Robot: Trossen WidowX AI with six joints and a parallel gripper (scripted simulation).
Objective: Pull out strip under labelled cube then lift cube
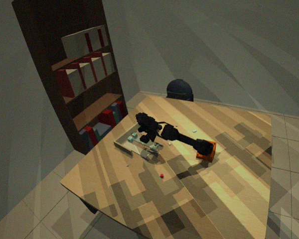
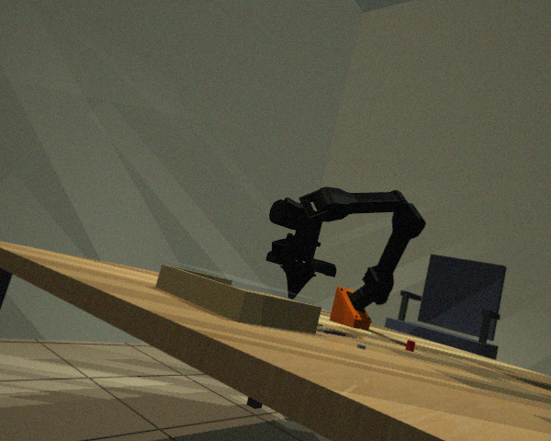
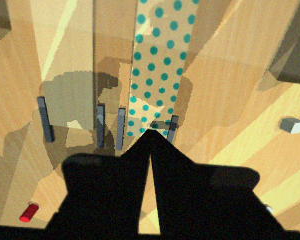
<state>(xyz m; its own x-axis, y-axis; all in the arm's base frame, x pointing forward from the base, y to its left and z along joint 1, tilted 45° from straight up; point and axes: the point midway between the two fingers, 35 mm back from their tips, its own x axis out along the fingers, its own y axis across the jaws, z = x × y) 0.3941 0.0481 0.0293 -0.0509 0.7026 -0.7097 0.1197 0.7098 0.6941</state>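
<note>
The plain strip is 100 mm ahead of my gripper tip, 80 mm to the left of it and 40 mm below it. Round my gripper tip: small red cube 190 mm behind, 220 mm to the left, 40 mm below.
</note>
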